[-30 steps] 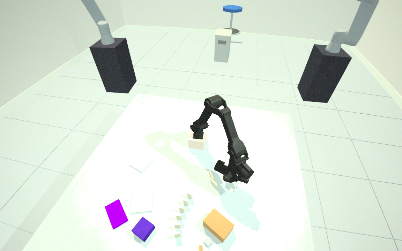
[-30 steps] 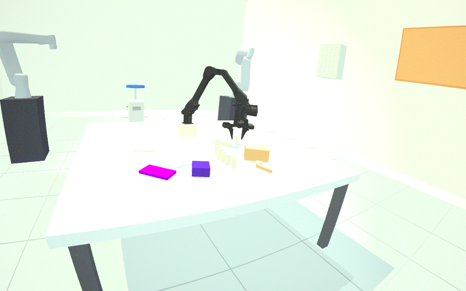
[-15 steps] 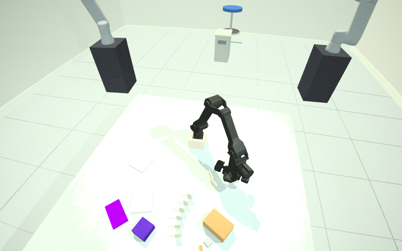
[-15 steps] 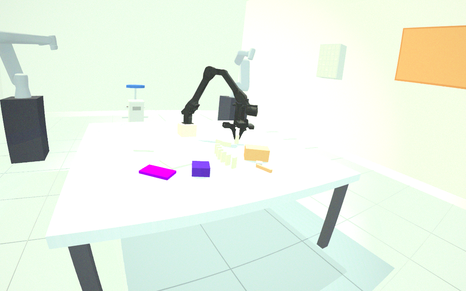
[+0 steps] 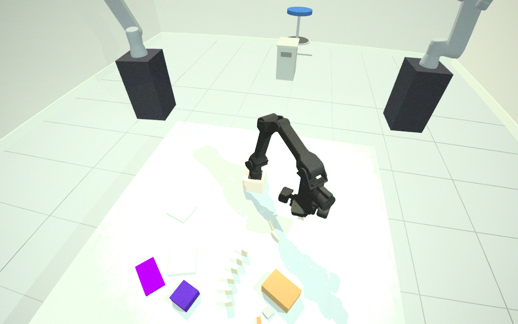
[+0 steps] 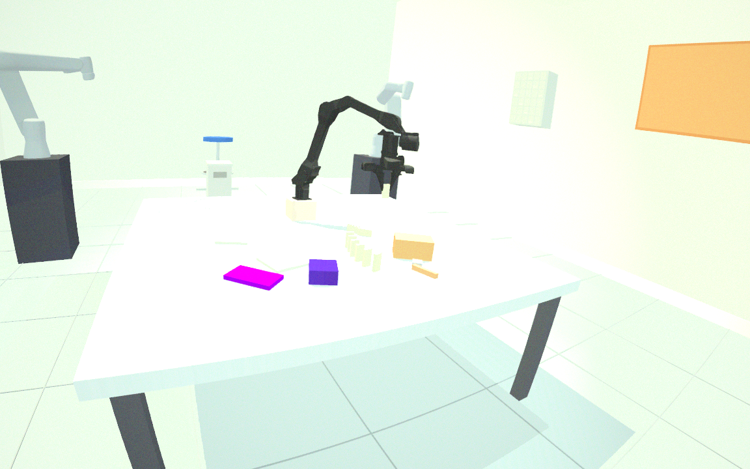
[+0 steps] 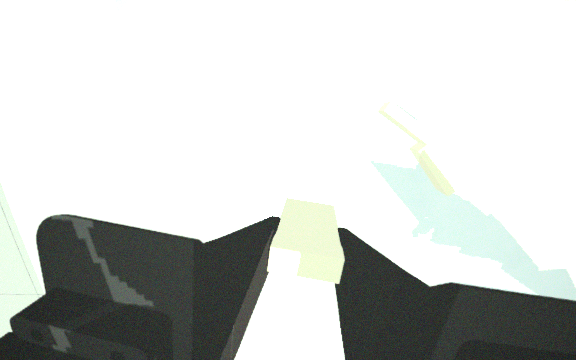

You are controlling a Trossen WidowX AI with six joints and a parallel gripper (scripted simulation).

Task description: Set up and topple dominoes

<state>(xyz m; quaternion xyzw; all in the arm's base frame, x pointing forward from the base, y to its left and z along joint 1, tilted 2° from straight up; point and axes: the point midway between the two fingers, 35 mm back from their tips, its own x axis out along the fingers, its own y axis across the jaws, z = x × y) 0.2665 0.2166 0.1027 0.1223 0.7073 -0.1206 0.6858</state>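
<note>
My gripper tip is now 25 cm short of the orange box, 6 cm to the left of it and 13 cm above it. From my gripper tip the other things lie so: purple block (31 cm ahead, 40 cm to the right, 14 cm below); then orange stick (38 cm ahead, 12 cm to the right, 15 cm below); then magenta slab (25 cm ahead, 56 cm to the right, 15 cm below).
</note>
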